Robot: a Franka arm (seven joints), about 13 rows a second.
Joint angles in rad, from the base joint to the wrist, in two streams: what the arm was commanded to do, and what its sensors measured. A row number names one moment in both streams.
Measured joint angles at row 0: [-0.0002 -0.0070 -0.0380 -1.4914 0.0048 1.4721 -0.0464]
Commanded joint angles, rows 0 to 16: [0.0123 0.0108 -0.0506 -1.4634 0.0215 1.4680 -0.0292]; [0.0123 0.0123 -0.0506 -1.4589 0.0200 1.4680 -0.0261]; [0.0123 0.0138 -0.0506 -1.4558 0.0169 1.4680 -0.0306]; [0.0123 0.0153 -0.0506 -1.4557 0.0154 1.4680 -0.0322]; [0.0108 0.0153 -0.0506 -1.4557 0.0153 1.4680 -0.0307]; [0.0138 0.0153 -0.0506 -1.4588 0.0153 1.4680 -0.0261]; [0.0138 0.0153 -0.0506 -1.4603 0.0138 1.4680 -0.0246]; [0.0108 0.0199 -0.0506 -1.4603 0.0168 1.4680 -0.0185]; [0.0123 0.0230 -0.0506 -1.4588 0.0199 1.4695 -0.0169]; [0.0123 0.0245 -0.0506 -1.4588 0.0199 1.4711 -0.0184]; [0.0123 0.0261 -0.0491 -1.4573 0.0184 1.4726 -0.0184]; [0.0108 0.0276 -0.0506 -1.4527 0.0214 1.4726 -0.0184]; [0.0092 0.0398 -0.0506 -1.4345 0.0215 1.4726 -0.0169]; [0.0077 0.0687 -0.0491 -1.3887 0.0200 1.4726 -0.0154]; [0.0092 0.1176 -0.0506 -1.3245 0.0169 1.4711 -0.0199]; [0.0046 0.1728 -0.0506 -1.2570 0.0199 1.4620 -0.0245]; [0.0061 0.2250 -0.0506 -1.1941 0.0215 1.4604 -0.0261]
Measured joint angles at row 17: [-0.0003 0.0901 -0.0406 -1.3675 0.0048 1.4865 -0.0414]
